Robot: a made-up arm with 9 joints. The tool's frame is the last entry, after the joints. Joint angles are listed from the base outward.
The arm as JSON. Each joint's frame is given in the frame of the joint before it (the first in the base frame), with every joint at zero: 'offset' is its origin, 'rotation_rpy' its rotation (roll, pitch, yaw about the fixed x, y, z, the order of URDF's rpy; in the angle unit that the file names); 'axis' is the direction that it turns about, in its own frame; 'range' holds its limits. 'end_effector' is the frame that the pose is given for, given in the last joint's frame.
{
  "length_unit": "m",
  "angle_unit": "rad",
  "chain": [
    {
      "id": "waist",
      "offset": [
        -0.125,
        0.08,
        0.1
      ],
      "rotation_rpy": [
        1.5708,
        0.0,
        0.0
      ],
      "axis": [
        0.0,
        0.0,
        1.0
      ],
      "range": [
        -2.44,
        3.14
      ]
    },
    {
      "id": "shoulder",
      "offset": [
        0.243,
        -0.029,
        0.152
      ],
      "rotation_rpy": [
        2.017,
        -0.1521,
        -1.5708
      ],
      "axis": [
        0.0,
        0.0,
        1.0
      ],
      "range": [
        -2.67,
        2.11
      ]
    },
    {
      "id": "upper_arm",
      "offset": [
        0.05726,
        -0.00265,
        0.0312
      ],
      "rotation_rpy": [
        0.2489,
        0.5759,
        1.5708
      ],
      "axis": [
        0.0,
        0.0,
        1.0
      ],
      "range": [
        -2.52,
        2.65
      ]
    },
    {
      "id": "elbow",
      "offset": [
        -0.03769,
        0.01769,
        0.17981
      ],
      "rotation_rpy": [
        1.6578,
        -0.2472,
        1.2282
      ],
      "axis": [
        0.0,
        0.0,
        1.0
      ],
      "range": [
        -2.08,
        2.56
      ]
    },
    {
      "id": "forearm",
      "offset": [
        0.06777,
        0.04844,
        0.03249
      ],
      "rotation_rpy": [
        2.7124,
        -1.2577,
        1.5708
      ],
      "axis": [
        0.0,
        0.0,
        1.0
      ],
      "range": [
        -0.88,
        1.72
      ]
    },
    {
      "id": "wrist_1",
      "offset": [
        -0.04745,
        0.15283,
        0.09
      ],
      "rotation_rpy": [
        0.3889,
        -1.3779,
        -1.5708
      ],
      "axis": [
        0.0,
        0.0,
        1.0
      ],
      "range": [
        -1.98,
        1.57
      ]
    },
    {
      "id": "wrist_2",
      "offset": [
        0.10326,
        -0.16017,
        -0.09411
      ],
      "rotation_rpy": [
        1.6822,
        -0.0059,
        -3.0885
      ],
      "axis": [
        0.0,
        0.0,
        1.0
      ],
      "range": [
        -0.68,
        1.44
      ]
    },
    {
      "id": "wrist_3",
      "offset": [
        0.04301,
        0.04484,
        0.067
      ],
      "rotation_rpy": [
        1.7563,
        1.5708,
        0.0
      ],
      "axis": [
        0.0,
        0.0,
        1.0
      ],
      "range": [
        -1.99,
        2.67
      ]
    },
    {
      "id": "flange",
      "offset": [
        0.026,
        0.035,
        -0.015
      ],
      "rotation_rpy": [
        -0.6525,
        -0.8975,
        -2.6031
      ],
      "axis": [
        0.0,
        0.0,
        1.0
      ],
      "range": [
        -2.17,
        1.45
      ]
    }
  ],
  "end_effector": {
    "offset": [
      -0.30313,
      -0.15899,
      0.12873
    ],
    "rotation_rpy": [
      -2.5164,
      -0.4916,
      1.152
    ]
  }
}
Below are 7 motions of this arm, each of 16 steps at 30 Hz.
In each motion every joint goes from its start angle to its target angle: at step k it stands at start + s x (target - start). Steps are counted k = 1, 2, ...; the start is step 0. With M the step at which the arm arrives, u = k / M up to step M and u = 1 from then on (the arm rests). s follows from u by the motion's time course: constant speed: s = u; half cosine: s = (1 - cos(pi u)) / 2; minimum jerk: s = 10 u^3 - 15 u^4 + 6 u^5.
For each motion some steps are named. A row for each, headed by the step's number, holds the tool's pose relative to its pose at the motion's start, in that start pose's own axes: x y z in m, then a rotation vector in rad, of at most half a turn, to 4 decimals.
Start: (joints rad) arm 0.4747 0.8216 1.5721 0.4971 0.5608 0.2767 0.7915 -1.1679 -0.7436
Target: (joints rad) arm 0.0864 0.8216 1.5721 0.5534 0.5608 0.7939 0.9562 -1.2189 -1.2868
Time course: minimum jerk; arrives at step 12
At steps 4, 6, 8, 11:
4: 0.0978 -0.0757 0.0384 -0.0819 0.0660 0.2487
6: 0.2554 -0.1358 0.0867 -0.2087 0.1349 0.5910
8: 0.4199 -0.1398 0.1294 -0.3535 0.1763 0.9283
11: 0.5283 -0.1101 0.1565 -0.4682 0.1879 1.1611

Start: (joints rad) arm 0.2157 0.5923 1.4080 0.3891 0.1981 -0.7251 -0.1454 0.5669 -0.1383
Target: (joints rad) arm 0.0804 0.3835 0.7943 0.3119 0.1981 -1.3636 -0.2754 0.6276 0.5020
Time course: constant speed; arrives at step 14
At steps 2, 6, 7, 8, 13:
2: -0.0737 0.0430 -0.0464 0.0791 -0.1174 -0.2231
6: -0.1577 0.1731 -0.1517 0.2553 -0.3648 -0.6573
7: -0.1637 0.2113 -0.1775 0.3032 -0.4281 -0.7636
8: -0.1636 0.2506 -0.2019 0.3527 -0.4917 -0.8689
13: -0.0808 0.4395 -0.2868 0.6254 -0.8052 -1.3843

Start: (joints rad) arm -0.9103 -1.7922 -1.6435 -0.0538 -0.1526 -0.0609 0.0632 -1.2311 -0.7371
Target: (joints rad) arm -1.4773 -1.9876 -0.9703 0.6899 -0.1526 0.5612 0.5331 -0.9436 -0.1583
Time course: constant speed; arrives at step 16
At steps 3, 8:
3: 0.1430 -0.0137 -0.1824 0.2458 -0.2379 0.1516
8: 0.4479 0.0876 -0.3859 0.6595 -0.5911 0.4330

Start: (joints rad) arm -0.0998 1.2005 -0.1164 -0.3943 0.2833 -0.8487 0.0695 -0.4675 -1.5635
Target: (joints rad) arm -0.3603 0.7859 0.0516 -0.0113 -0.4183 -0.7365 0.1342 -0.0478 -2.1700
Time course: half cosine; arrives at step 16
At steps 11, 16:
11: 0.0365 0.0086 0.1981 0.1562 0.9206 0.1087
16: 0.0664 0.0169 0.2385 0.2402 1.1560 0.1062

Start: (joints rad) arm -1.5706 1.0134 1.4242 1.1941 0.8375 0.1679 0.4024 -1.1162 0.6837
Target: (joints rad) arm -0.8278 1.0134 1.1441 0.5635 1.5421 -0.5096 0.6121 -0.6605 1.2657
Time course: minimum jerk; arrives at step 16
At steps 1, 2, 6, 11, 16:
1: -0.0009 0.0005 -0.0008 0.0015 -0.0034 -0.0022
2: -0.0061 0.0039 -0.0061 0.0107 -0.0246 -0.0155
6: -0.0625 0.0837 -0.1262 0.2394 -0.3858 -0.2373
11: 0.0042 0.3210 -0.3067 0.9127 -0.8253 -0.5045
16: 0.0316 0.3988 -0.3174 1.1310 -0.8593 -0.5378

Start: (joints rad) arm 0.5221 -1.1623 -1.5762 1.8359 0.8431 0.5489 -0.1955 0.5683 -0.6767
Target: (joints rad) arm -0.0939 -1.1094 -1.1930 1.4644 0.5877 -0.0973 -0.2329 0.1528 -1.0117
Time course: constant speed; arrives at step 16
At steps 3, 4, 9, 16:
3: 0.0242 -0.0079 0.0480 -0.0490 0.1433 0.0812
4: 0.0343 -0.0102 0.0626 -0.0634 0.1889 0.1104
9: 0.0967 -0.0201 0.1232 -0.1207 0.3999 0.2707
16: 0.2025 -0.0273 0.1688 -0.1567 0.6442 0.5230

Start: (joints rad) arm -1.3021 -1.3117 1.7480 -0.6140 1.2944 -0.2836 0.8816 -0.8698 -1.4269
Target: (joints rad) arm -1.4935 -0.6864 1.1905 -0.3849 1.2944 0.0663 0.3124 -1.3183 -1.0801
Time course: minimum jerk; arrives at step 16
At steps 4, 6, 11, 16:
4: -0.0015 -0.0118 -0.0001 -0.0634 -0.0209 -0.0368
6: -0.0004 -0.0315 0.0024 -0.1731 -0.0599 -0.0932
11: 0.0274 -0.0886 0.0335 -0.5579 -0.2238 -0.2343
16: 0.0427 -0.1031 0.0511 -0.6961 -0.2920 -0.2692

